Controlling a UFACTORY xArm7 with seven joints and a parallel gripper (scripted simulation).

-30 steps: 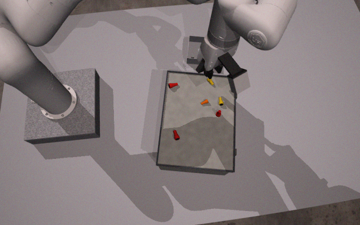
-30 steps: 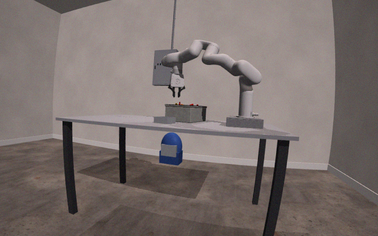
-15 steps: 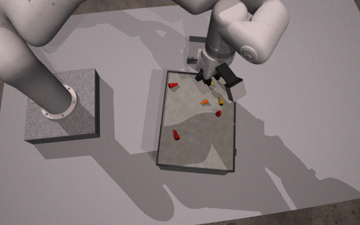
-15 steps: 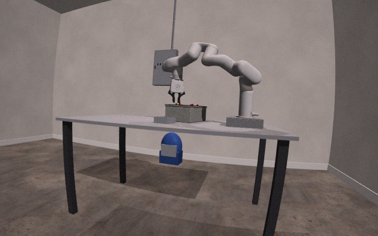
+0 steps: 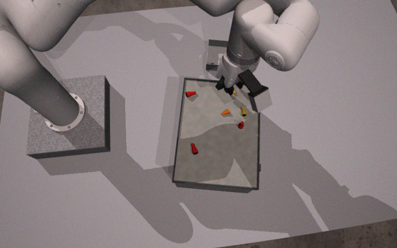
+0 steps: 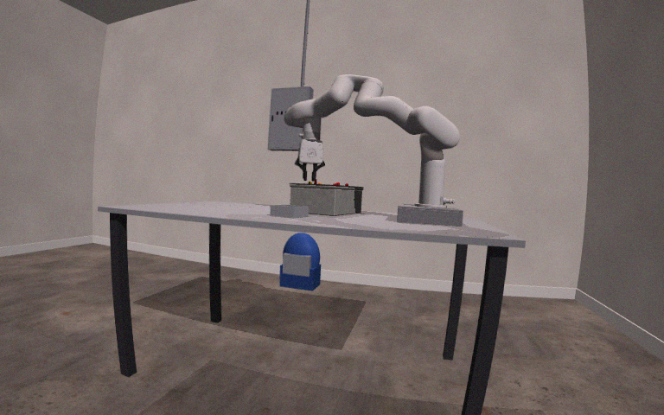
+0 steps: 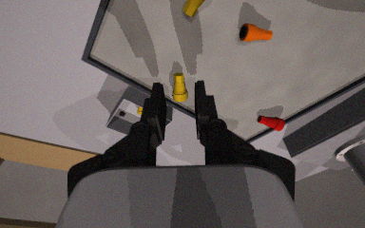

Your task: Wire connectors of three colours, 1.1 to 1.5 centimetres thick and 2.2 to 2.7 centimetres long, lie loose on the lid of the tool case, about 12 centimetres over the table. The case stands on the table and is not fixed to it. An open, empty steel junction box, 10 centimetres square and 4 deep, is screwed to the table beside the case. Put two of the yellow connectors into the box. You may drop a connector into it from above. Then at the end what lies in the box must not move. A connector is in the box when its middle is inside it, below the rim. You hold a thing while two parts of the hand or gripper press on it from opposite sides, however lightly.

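Right now the orange connector is 7 cm to the right of my hand, 3 cm below it and 2 cm behind it. The rest, counted from my hand: tool case (12 cm to the right, 7 cm below, 3 cm behind).
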